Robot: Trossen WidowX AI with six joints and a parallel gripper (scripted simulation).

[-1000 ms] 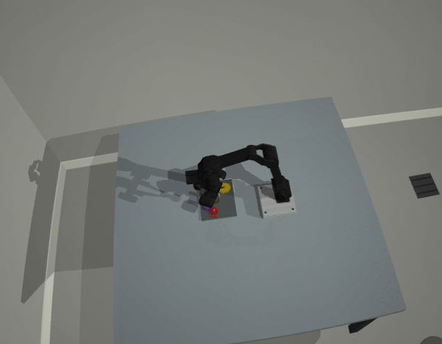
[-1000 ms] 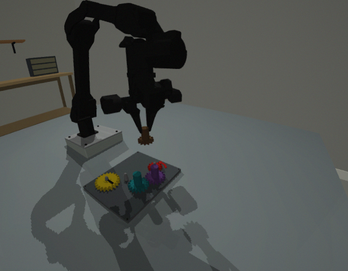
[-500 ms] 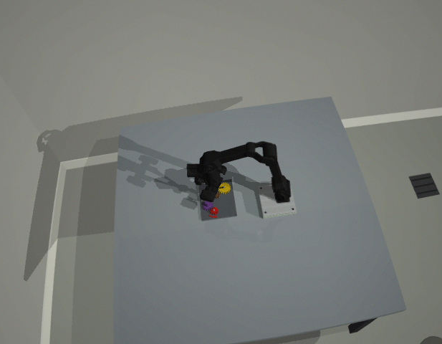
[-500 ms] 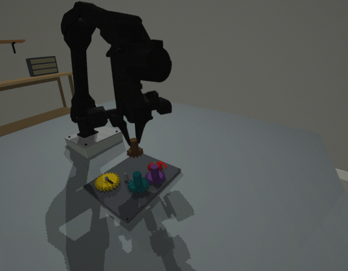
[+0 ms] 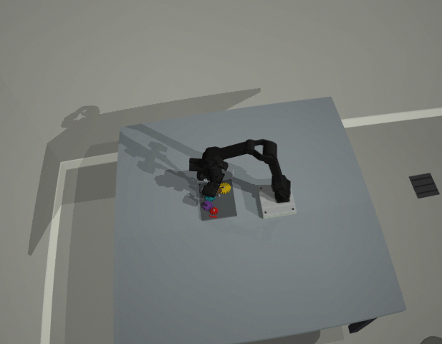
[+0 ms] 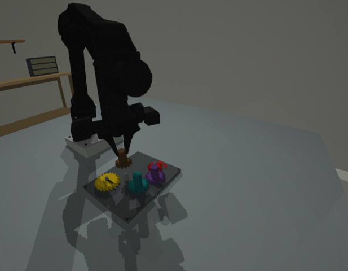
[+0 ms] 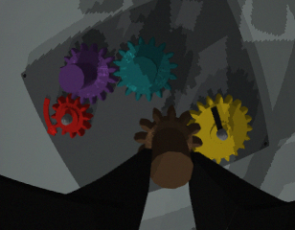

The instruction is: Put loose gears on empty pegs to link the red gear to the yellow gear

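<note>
Right now my gripper tip is 10 mm above the brown gear. The rest, counted from my gripper tip: teal gear: 60 mm below, 40 mm ahead; then yellow gear: 70 mm below, 40 mm to the right, 30 mm behind; then purple gear: 60 mm below, 60 mm ahead, 50 mm to the left.
</note>
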